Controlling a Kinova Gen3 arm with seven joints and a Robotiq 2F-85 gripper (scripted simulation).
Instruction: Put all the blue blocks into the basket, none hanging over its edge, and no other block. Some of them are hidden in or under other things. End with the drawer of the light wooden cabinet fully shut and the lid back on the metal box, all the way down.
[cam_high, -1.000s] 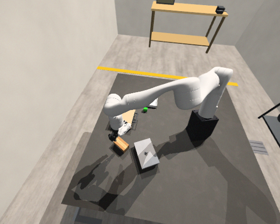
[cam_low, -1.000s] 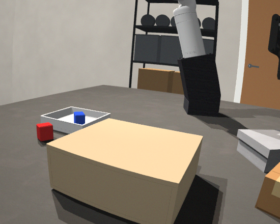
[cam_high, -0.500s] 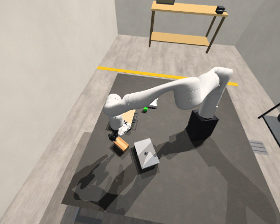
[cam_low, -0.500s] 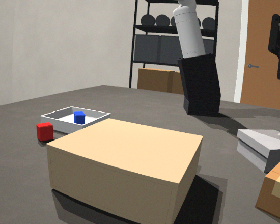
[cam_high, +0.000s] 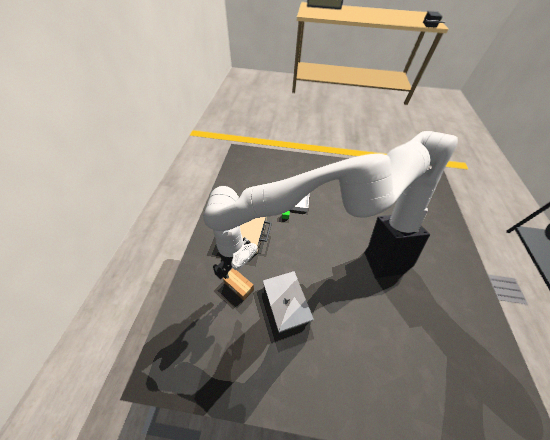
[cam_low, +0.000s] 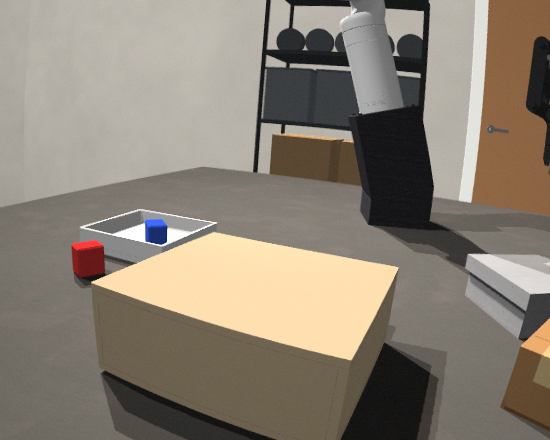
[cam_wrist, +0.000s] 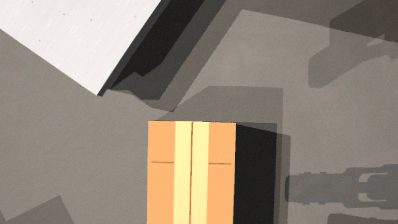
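Now: the brown box 140 mm below my hand. Also, from my hand: grey metal box 200 mm behind, 150 mm below; lid 200 mm behind, 130 mm below; drawer 240 mm to the right, 150 mm below, 60 mm ahead.
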